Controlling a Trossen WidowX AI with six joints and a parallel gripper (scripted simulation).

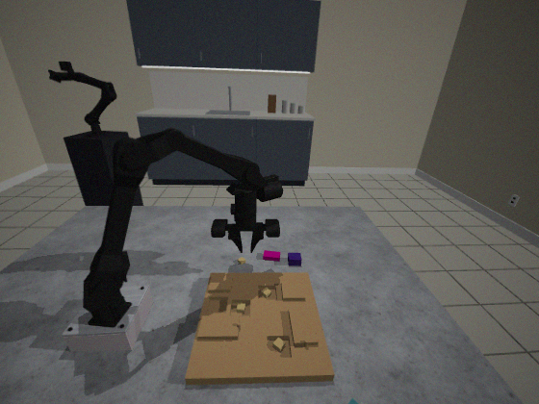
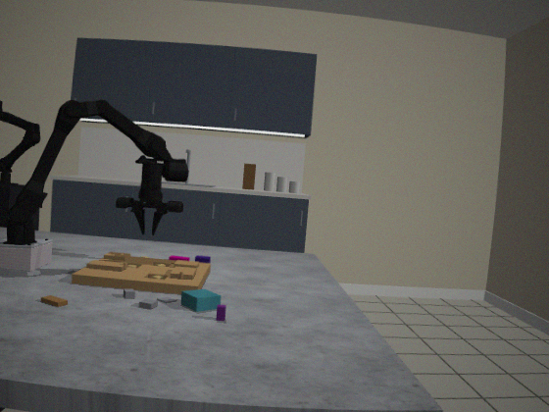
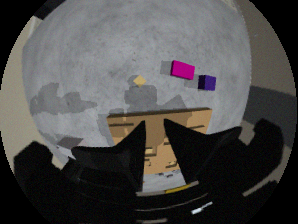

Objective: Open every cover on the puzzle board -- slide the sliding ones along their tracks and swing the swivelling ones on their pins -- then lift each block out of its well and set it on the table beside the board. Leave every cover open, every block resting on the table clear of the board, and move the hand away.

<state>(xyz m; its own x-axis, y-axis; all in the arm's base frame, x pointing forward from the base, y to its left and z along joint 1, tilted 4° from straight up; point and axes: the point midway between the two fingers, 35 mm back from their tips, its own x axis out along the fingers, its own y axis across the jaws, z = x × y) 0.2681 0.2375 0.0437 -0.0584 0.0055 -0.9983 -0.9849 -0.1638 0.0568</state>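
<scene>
Right now the tan puzzle board is 14 cm to the right of my gripper tip, 7 cm below it and 6 cm ahead of it. Round my gripper tip: purple block: 15 cm ahead, 8 cm to the left, 7 cm below; magenta block: 9 cm to the left, 8 cm below, 7 cm ahead; teal block: 36 cm to the right, 26 cm ahead, 7 cm below.
</scene>
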